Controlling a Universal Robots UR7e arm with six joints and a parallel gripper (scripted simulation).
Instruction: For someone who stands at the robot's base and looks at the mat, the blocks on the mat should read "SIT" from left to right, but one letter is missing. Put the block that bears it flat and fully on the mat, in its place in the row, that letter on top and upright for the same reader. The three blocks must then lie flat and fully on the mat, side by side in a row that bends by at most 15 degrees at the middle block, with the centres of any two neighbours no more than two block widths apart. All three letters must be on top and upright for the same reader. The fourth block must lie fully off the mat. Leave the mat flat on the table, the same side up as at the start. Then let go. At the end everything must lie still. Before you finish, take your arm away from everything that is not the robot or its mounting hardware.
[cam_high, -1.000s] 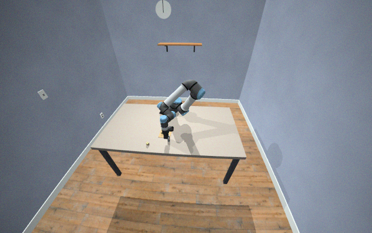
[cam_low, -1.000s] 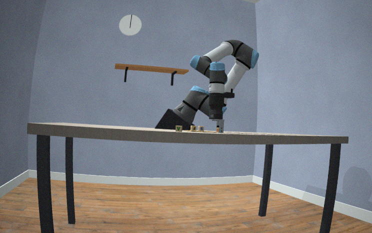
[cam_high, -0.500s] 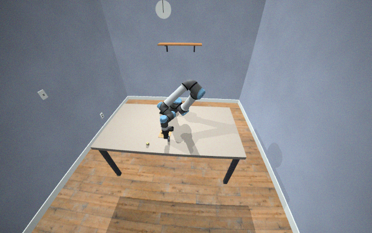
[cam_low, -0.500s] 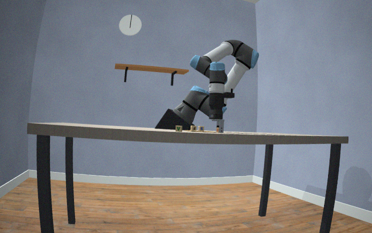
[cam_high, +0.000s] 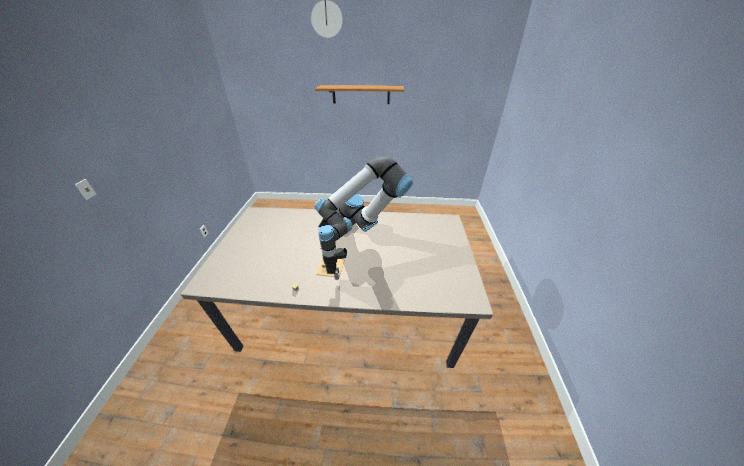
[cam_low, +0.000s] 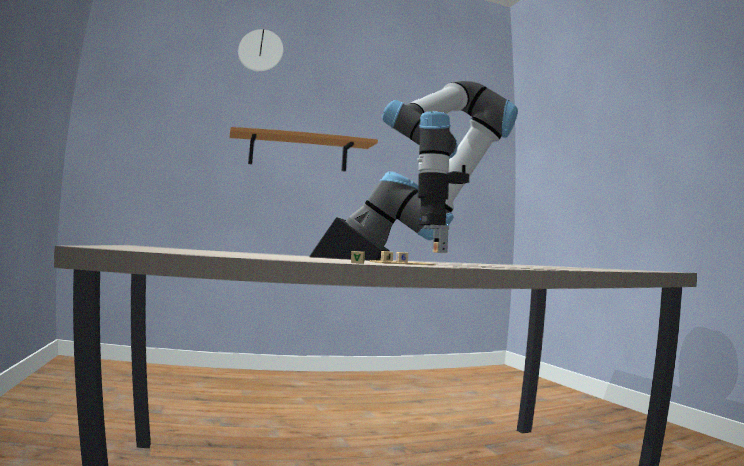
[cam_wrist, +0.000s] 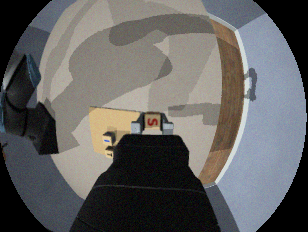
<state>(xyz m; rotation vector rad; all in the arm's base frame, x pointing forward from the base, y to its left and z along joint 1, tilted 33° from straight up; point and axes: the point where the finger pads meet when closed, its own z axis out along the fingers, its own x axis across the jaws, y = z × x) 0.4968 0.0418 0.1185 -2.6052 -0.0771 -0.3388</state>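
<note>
The mat is 100 mm behind my hand, 70 mm to the right of it and 50 mm below it. From my hand the other things lie so: orange block: 10 mm below.
</note>
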